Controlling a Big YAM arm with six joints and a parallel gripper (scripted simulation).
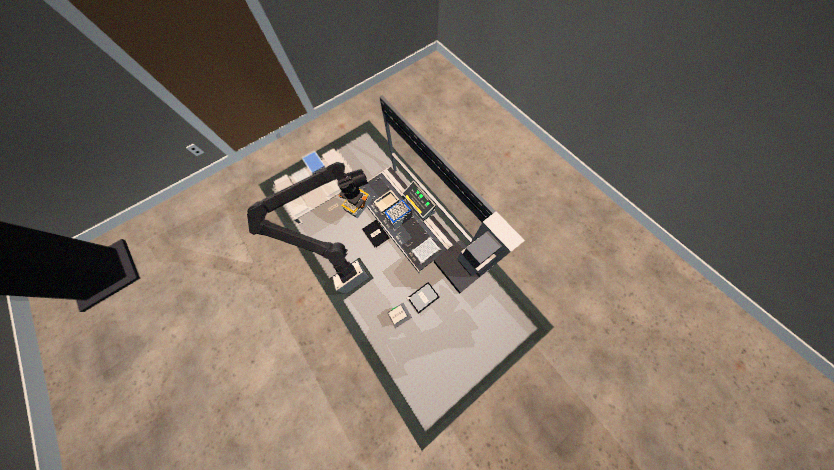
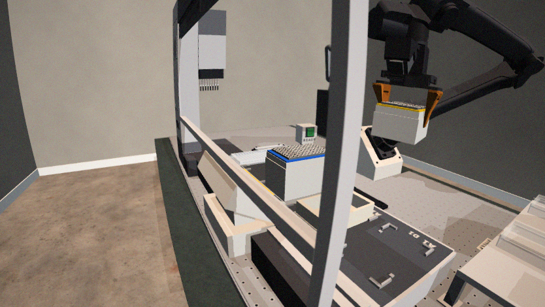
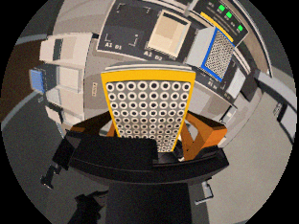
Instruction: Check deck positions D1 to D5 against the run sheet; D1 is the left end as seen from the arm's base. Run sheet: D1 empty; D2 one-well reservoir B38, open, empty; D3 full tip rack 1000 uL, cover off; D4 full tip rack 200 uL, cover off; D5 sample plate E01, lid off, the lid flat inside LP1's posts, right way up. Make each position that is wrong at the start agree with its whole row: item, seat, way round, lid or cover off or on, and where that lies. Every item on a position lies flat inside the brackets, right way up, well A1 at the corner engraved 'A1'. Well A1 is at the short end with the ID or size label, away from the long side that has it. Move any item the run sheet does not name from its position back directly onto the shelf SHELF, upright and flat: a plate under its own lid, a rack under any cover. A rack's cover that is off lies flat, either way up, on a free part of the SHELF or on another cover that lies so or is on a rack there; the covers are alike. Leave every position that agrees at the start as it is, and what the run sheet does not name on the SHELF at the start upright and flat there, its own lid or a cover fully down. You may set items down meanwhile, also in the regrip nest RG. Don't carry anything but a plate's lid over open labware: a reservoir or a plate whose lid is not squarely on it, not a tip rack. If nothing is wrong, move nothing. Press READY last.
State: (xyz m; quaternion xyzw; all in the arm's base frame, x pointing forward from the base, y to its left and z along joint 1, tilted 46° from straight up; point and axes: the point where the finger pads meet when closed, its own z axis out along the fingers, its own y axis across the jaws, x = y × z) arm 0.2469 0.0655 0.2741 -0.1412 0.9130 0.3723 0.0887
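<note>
My gripper is now 150 mm short of the blue-rimmed tip rack, 140 mm to the left of it and 110 mm above it. Also, from my hand: white frame post: 340 mm ahead, 180 mm to the left; yellow-rimmed tip rack: 10 mm to the right, 10 mm above; black nest: 230 mm below, 110 mm to the right.
</note>
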